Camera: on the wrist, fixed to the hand. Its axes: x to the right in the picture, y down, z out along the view.
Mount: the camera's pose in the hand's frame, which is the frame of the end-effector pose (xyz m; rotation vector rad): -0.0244 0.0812 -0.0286 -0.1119 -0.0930 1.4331
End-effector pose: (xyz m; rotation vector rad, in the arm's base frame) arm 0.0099 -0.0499 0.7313 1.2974 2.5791 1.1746
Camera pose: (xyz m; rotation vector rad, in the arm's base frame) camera 0.0715 -0.0545 0.7961 -2.4599 -0.9289 -0.8924
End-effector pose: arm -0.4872 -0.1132 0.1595 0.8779 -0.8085 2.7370
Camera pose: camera -0.5058 -0.1658 0.0895 -0.1859 1.0598 -1.6933
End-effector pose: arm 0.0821 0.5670 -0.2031 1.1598 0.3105 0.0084
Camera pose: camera 0.0641 0.6215 -0.1345 1.0532 -0.6438 1.2002
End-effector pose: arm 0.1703 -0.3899 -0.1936 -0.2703 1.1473 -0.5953
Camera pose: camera 0.1620 -0.3070 -0.2262 0.4369 0.9973 0.7383
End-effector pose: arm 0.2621 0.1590 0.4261 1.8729 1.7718 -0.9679
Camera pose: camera 0.3484 0.1510 0.4485 2.2217 0.1149 -0.3213
